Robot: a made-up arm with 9 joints.
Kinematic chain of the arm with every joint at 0, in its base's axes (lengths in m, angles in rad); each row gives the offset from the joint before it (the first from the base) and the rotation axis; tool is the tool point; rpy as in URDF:
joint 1: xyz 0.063 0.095 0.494 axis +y
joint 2: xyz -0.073 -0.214 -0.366 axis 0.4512 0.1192 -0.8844
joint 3: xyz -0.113 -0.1 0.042 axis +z
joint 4: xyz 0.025 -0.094 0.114 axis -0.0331 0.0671 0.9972
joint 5: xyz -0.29 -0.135 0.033 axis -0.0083 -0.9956 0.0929
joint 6: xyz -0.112 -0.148 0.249 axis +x
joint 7: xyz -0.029 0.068 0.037 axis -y
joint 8: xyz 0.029 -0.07 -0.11 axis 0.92 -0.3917 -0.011
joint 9: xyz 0 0.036 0.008 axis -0.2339 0.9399 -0.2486
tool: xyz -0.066 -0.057 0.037 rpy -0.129 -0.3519 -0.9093
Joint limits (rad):
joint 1: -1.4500..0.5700
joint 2: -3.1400..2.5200
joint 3: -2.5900..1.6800
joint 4: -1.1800..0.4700
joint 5: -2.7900..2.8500
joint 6: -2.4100..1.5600
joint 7: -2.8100..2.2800
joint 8: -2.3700..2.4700
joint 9: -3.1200..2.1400
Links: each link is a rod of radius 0.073 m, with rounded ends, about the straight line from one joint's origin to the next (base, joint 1, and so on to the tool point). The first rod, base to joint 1, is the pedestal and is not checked.
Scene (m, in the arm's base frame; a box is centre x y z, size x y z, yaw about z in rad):
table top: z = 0
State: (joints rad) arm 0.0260 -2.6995 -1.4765 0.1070 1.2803 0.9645 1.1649 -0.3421 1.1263
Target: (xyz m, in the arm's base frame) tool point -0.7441 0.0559 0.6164
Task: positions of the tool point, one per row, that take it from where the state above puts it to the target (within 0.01 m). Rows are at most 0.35 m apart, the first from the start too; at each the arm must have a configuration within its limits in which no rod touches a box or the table.
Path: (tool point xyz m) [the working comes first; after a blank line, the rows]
Joints at the target: 0.5700 -1.4216 -2.0977 -0.2086 0.6985 0.8793 1.2667 -0.5996 1.3446
Straight joint move there: clear.

1: -0.2109 -0.8222 0.4274
2: -0.4945 -0.7186 0.3786
3: -0.7089 -0.5013 0.4158
4: -0.7982 -0.2223 0.5105
5: -0.7441 0.0559 0.6164

